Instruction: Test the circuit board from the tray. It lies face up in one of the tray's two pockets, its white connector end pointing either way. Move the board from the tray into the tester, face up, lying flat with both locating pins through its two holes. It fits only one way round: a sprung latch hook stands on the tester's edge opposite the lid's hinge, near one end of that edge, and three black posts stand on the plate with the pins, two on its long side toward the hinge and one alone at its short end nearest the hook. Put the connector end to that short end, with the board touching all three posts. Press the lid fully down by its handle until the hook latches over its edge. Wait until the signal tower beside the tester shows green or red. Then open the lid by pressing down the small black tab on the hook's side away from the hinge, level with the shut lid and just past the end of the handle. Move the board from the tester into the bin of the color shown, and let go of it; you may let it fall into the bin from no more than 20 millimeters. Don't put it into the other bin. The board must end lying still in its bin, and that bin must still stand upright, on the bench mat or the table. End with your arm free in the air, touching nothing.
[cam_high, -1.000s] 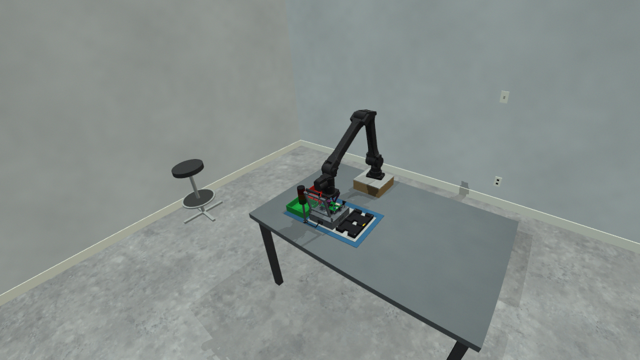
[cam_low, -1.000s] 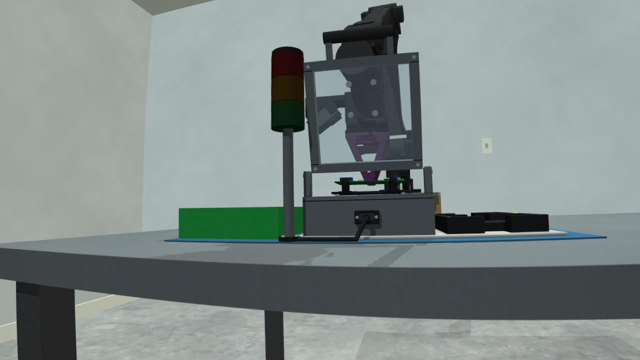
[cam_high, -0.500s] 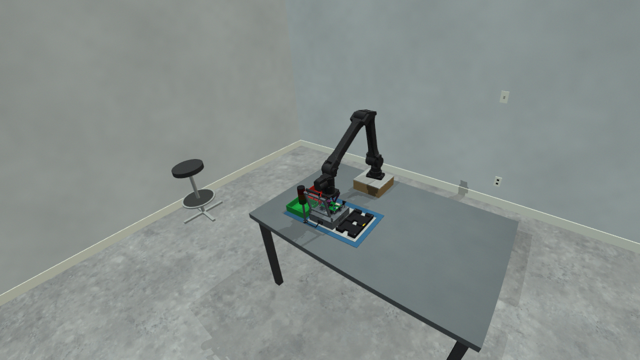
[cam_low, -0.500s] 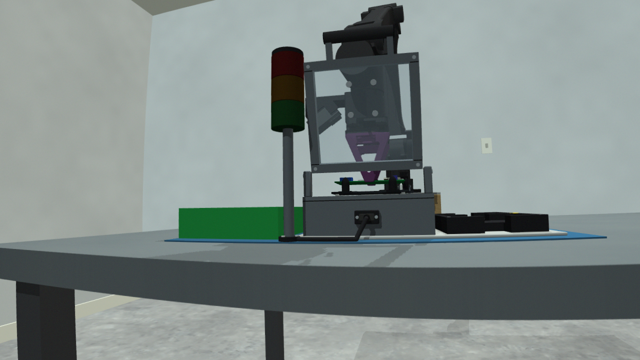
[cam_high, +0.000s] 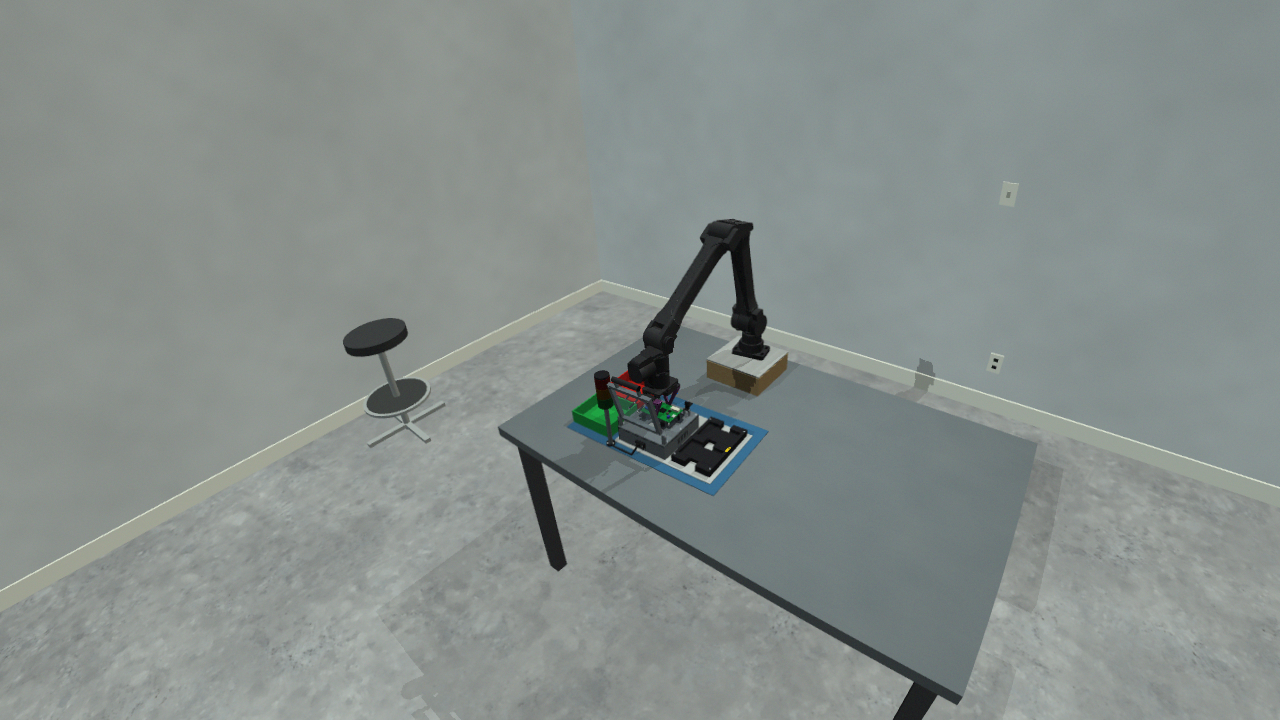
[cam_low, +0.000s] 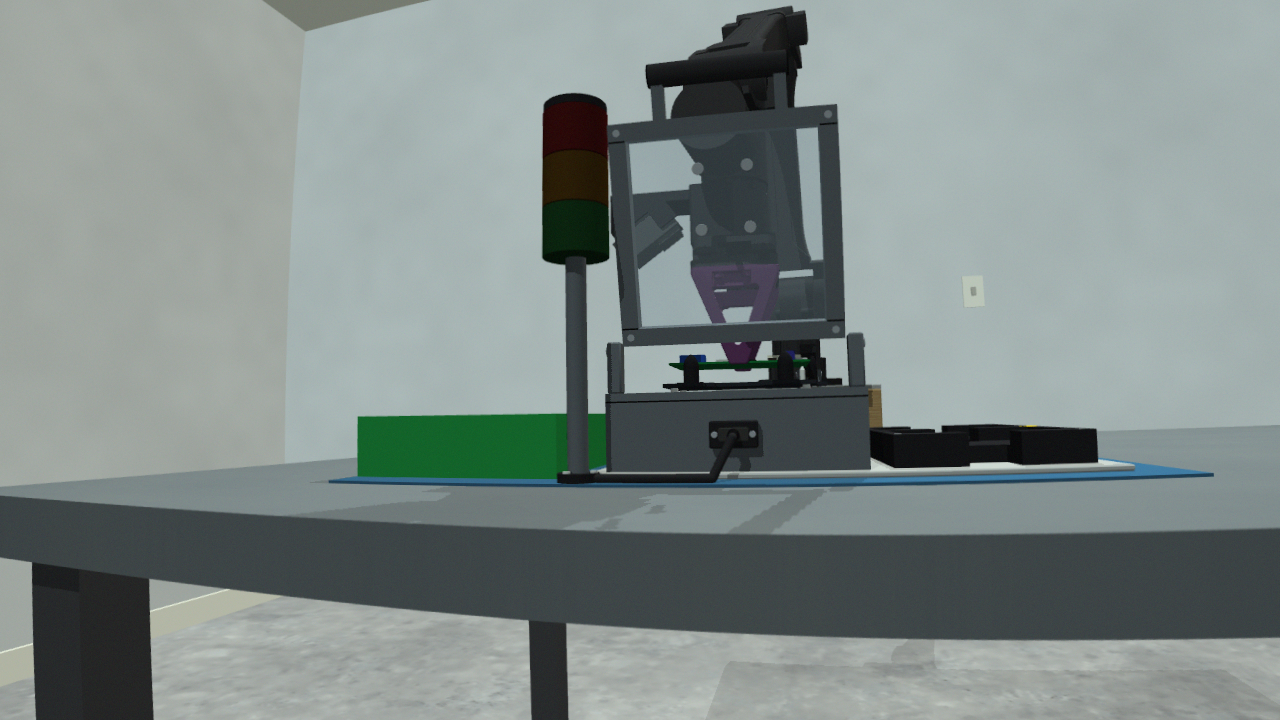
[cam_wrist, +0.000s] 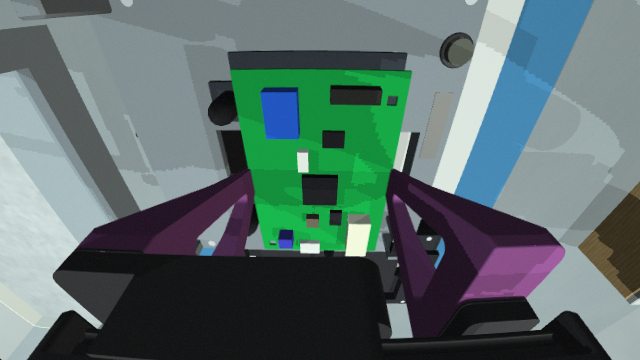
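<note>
The green circuit board is right at my hand. Round my hand: black tester plate 20 mm below, 10 mm to the left, 10 mm ahead; black latch hook 70 mm to the left, 50 mm behind; clear lid 120 mm ahead, 90 mm above, 20 mm to the right.
</note>
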